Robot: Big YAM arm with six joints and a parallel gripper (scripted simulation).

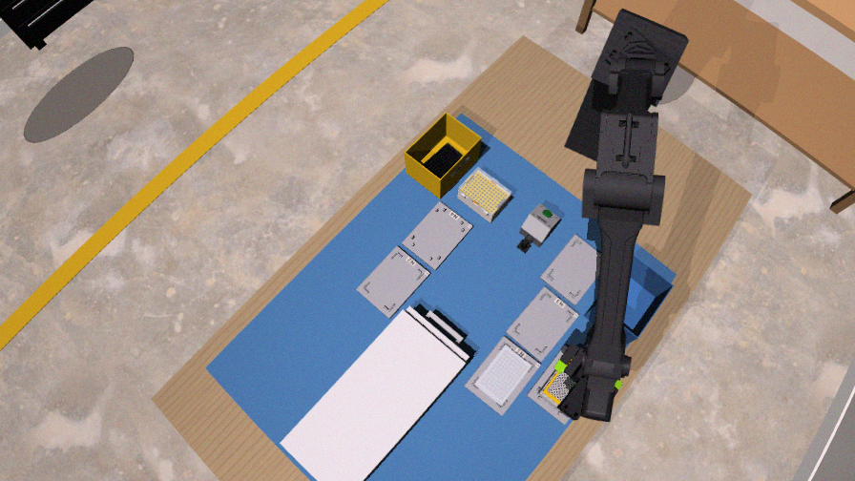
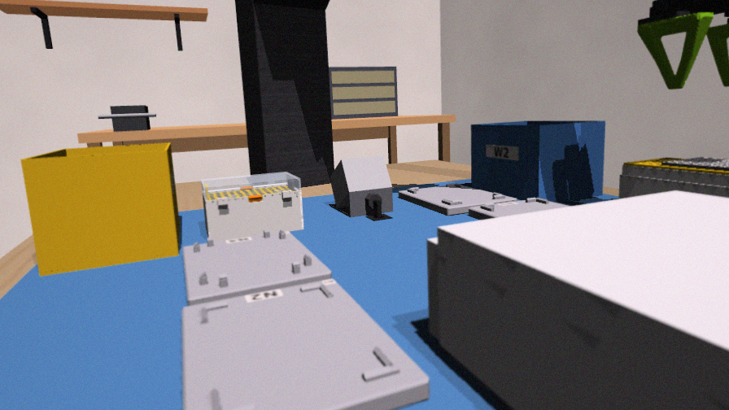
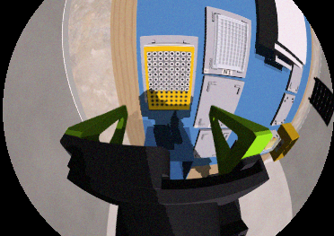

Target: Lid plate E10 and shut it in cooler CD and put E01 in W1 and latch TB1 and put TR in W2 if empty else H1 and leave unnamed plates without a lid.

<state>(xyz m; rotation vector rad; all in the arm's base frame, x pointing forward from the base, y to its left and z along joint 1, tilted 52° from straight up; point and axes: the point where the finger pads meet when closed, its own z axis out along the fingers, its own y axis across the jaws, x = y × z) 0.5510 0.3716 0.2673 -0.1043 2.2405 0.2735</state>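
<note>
My gripper is now 38 cm to the left of the done key housing, 22 cm past it and 12 cm above it. From my hand the other things lie so: nest H1 (16 cm below); tip rack TR (11 cm below, 1 cm to the right, 1 cm behind); blue bin W2 (26 cm behind, 13 cm below, 7 cm to the right).
</note>
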